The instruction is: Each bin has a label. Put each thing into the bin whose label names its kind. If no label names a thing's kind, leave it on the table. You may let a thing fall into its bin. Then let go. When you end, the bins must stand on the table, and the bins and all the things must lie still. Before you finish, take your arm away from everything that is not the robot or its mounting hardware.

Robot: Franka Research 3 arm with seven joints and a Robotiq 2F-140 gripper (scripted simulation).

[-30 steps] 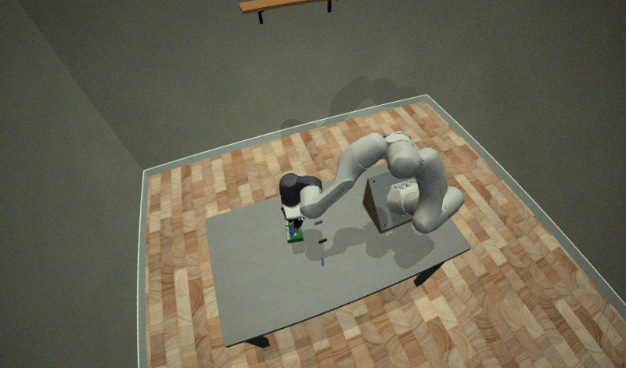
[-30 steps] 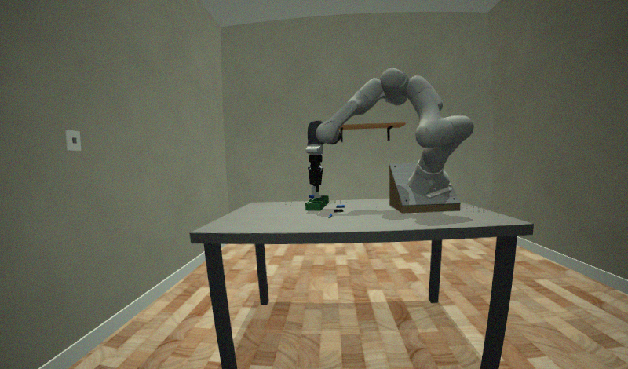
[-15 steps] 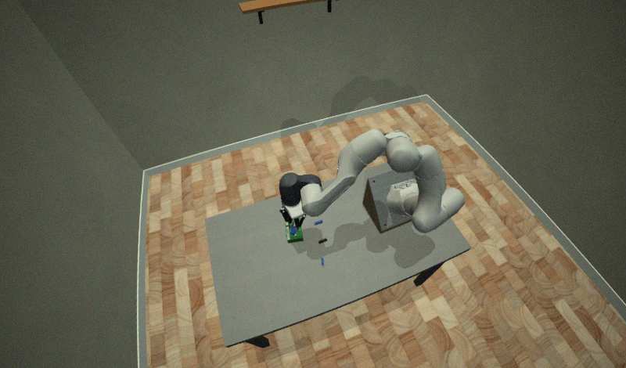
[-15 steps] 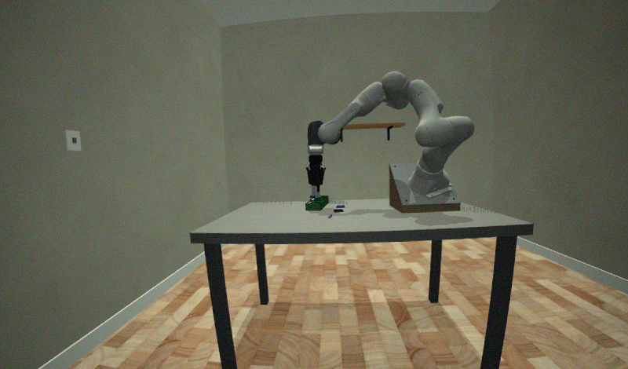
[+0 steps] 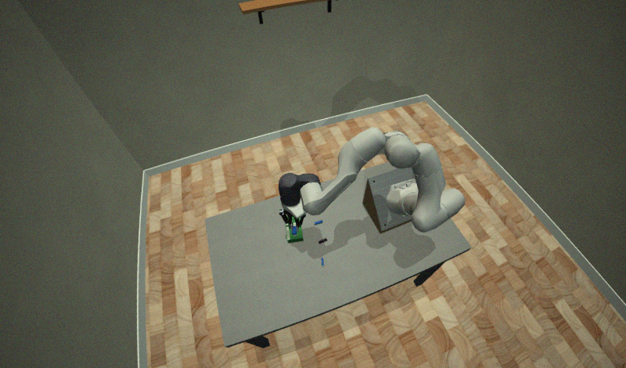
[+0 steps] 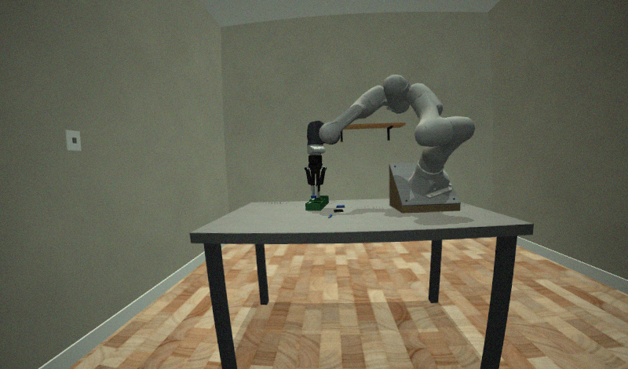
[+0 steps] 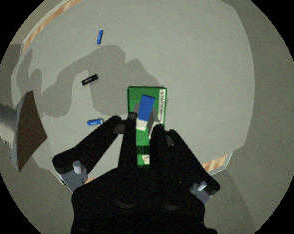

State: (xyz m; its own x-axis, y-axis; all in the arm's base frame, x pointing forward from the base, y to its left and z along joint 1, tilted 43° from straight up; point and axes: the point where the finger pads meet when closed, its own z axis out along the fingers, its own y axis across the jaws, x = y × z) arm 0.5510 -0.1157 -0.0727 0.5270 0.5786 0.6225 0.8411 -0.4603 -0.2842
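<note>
The blue-and-white piece lies 1 cm to the right of my hand and 3 cm below it. Round my hand: green bin: 2 cm behind, 8 cm to the right, 8 cm below; then black piece: 11 cm behind, 10 cm to the left, 9 cm below; then pale grey piece: 9 cm below.
</note>
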